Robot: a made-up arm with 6 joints. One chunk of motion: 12 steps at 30 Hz.
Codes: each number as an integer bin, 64 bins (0 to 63) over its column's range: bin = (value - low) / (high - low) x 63, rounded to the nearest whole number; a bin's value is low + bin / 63 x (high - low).
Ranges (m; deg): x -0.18..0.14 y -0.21..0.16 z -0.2..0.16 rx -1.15..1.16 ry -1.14..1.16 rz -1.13..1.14
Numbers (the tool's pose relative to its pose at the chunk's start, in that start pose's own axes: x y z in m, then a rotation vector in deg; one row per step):
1: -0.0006 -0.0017 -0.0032 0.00 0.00 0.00
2: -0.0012 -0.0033 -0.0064 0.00 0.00 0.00
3: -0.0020 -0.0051 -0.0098 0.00 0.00 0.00
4: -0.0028 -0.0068 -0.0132 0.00 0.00 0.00
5: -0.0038 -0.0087 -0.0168 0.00 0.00 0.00
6: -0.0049 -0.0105 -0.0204 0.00 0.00 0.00
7: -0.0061 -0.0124 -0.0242 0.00 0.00 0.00
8: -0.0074 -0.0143 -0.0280 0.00 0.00 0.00
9: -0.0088 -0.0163 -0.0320 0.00 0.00 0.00
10: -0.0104 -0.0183 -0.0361 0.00 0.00 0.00
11: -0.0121 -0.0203 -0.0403 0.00 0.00 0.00
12: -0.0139 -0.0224 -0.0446 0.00 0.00 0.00
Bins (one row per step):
1: 35 35 34 31 31 31
2: 35 35 34 31 31 31
3: 35 35 33 31 31 31
4: 35 35 33 31 31 31
5: 35 34 32 31 31 31
6: 34 34 31 31 31 31
7: 34 34 31 31 31 31
8: 34 33 30 31 31 31
9: 34 33 29 31 31 31
10: 33 33 29 31 31 31
11: 33 32 28 31 31 31
12: 33 32 27 31 31 31

